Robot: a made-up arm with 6 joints.
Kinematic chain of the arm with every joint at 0, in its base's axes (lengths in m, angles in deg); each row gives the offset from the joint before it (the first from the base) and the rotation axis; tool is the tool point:
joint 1: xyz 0 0 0.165 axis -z
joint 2: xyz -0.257 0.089 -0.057 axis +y
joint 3: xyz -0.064 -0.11 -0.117 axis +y
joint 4: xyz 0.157 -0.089 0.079 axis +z
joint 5: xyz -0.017 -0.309 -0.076 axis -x
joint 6: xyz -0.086 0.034 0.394 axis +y
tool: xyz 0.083 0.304 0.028
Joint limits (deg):
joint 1: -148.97..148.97
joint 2: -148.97..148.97
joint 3: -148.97..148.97
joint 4: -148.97..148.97
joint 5: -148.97..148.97
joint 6: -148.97..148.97
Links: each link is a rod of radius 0.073 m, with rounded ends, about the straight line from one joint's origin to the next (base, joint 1, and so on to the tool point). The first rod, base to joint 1, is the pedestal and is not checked.
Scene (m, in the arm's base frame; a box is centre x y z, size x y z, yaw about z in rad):
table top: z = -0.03
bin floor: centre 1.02 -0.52 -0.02 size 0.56 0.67 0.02 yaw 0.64
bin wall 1: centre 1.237 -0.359 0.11 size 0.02 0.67 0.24 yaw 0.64
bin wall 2: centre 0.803 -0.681 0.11 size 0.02 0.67 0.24 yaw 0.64
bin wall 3: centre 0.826 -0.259 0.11 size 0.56 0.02 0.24 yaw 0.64
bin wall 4: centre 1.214 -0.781 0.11 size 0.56 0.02 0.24 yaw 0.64
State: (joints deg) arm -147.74 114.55 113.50 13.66 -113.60 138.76
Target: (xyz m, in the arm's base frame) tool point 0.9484 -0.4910 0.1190
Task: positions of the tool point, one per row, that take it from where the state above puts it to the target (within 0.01 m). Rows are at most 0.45 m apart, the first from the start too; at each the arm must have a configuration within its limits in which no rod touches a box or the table.
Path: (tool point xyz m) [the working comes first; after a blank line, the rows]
Joints at the target: -106.03 108.48 110.02 20.07 -95.65 135.82
Straight joint move there: touches bin wall 1, bin wall 3.

1: 0.9133 0.4479 0.4506
2: 0.7573 0.5249 0.6297
3: 0.5202 0.6224 0.7183
4: 0.8277 0.3648 0.6768
5: 1.0074 0.0448 0.5410
6: 1.0401 -0.2625 0.3417
7: 0.9484 -0.4909 0.1190

